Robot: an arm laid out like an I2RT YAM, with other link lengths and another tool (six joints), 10 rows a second.
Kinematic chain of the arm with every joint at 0, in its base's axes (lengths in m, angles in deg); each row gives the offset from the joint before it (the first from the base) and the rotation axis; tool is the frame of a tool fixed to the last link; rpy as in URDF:
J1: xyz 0 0 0.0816 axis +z
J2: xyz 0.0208 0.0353 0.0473 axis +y
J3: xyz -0.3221 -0.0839 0 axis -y
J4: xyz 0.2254 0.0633 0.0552 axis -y
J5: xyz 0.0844 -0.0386 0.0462 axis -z
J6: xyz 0.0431 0 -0.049 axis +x
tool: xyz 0.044 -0.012 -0.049 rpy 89.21 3 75.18
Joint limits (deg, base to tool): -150..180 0..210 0..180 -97..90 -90..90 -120..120
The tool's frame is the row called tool.
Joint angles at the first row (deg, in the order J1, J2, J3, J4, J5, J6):
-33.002 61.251 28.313 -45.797 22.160 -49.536
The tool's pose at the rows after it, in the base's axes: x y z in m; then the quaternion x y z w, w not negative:
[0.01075 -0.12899 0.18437 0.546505 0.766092 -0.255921 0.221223]
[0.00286 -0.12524 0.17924 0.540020 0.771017 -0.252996 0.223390]
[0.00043 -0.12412 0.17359 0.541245 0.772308 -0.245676 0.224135]
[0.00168 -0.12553 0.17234 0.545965 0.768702 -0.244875 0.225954]
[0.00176 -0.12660 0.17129 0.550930 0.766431 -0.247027 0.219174]
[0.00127 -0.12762 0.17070 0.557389 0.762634 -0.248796 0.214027]
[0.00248 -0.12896 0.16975 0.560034 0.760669 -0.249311 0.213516]
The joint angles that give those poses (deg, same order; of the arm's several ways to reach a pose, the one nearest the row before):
-35.688 57.128 27.070 -45.486 21.071 -53.076
-36.910 54.726 25.265 -45.288 20.385 -55.356
-38.111 54.294 23.989 -44.040 19.200 -56.530
-38.573 54.918 23.819 -42.950 18.985 -56.348
-39.039 56.037 23.775 -42.502 19.179 -56.011
-39.801 56.889 23.819 -42.135 19.248 -55.772
-39.995 57.626 23.731 -41.338 19.270 -55.571

